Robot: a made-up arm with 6 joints.
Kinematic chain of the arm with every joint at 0, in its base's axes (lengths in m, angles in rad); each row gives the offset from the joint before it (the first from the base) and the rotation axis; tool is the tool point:
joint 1: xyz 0 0 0.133 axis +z
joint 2: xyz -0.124 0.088 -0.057 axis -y
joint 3: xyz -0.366 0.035 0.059 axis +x
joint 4: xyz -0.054 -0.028 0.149 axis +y
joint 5: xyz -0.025 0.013 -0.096 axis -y
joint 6: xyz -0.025 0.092 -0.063 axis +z
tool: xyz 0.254 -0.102 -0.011
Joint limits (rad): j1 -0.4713..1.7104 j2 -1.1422..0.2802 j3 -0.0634..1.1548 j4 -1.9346..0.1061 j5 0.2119..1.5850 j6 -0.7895..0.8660
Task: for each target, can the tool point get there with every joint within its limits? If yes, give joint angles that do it. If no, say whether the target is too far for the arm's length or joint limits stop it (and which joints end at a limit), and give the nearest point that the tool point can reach.
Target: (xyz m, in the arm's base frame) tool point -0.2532 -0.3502 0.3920
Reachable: yes | joints 1.3872 0.0362 0.2787 -0.2117 0.9248 0.5875
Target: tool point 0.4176 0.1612 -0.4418
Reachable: no: joint limits stop it (at a limit: joint 1, joint 2, joint 3, joint 5, joint 6) | nearest point 0.1674 -0.3442 -0.0203 | short by 0.704 m
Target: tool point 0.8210 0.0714 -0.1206
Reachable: no: joint limits stop it (at a limit: joint 1, joint 2, joint 3, joint 4, joint 5) | nearest point 0.2575 -0.3943 0.0056 | short by 0.742 m
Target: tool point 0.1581 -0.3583 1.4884
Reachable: no: too far | nearest point 0.0053 -0.2404 0.7171 | short by 0.795 m
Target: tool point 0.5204 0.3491 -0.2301
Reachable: no: joint limits stop it (at a limit: joint 1, joint 2, joint 3, joint 5) | nearest point 0.1474 0.2901 0.3297 | short by 0.675 m
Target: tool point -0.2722 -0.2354 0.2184
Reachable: yes | joints 0.4601 -0.1079 0.9564 -0.5604 0.5807 -0.2072
